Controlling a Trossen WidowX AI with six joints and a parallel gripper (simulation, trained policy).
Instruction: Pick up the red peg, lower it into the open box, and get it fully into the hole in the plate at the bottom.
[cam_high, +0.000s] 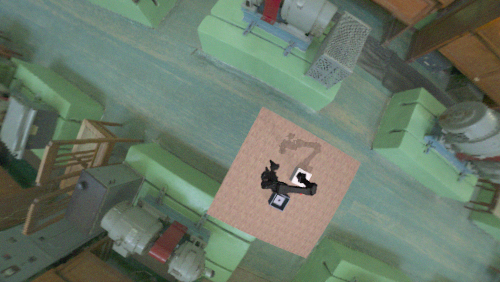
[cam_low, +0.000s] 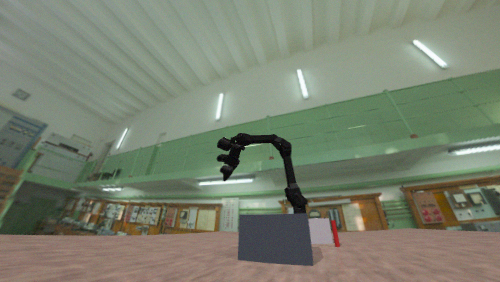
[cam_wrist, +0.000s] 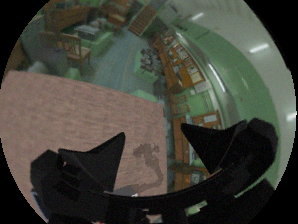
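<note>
The red peg is 520 mm to the left of my gripper tip, 270 mm below it and 60 mm ahead of it. The rest, counted from my gripper tip: dark box: 380 mm to the left, 290 mm below, 250 mm ahead.
</note>
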